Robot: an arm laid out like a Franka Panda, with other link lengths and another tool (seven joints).
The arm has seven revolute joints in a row. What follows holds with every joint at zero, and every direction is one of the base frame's. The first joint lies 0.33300 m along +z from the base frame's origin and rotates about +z. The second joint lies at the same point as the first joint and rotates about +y. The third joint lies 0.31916 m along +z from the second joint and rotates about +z. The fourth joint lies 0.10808 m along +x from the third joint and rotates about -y. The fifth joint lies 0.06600 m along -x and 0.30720 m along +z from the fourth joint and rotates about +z. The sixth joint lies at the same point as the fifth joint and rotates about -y. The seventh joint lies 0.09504 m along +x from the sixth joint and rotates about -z. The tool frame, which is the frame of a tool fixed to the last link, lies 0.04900 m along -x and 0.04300 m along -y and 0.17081 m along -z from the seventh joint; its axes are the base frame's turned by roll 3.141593, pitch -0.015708 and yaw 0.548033 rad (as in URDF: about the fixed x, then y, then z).
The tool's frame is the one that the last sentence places.
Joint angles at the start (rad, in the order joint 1, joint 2, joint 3, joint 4, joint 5, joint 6, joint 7):
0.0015 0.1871 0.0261 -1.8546 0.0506 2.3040 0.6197
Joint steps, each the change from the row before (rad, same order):
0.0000 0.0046 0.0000 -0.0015 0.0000 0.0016 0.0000
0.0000 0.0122 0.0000 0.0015 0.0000 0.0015 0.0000
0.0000 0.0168 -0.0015 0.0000 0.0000 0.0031 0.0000
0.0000 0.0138 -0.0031 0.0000 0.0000 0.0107 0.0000
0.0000 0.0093 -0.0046 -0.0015 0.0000 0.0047 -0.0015
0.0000 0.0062 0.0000 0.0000 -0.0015 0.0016 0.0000
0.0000 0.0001 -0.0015 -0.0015 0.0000 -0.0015 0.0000
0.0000 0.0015 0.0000 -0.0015 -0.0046 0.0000 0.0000
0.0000 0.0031 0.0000 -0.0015 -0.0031 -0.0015 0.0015
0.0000 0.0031 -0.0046 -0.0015 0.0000 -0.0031 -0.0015
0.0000 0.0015 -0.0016 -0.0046 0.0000 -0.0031 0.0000
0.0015 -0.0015 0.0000 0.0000 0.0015 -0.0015 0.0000
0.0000 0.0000 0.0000 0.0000 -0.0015 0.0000 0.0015
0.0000 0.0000 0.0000 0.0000 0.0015 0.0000 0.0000
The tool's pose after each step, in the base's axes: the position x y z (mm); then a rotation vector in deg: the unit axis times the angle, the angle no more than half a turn. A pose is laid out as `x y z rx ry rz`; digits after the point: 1 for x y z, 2 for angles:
542.6 13.3 385.7 -174.90 6.54 -23.85
543.8 13.3 379.7 -175.03 6.58 -23.05
545.0 12.5 370.8 -175.24 6.75 -21.86
547.2 10.9 364.0 -175.33 7.06 -21.61
547.9 8.3 358.7 -175.50 7.35 -21.11
548.3 8.2 355.4 -175.63 7.29 -20.72
547.7 7.4 354.7 -175.69 7.42 -20.45
547.4 6.9 353.3 -175.95 7.18 -20.23
546.8 6.7 351.0 -176.16 7.16 -19.72
546.0 4.2 348.5 -176.34 7.42 -19.07
544.3 3.3 345.9 -176.47 7.56 -18.27
544.0 4.3 346.6 -176.40 7.50 -18.25
544.0 4.2 346.6 -176.46 7.55 -18.26
544.0 4.4 346.6 -176.39 7.63 -18.25

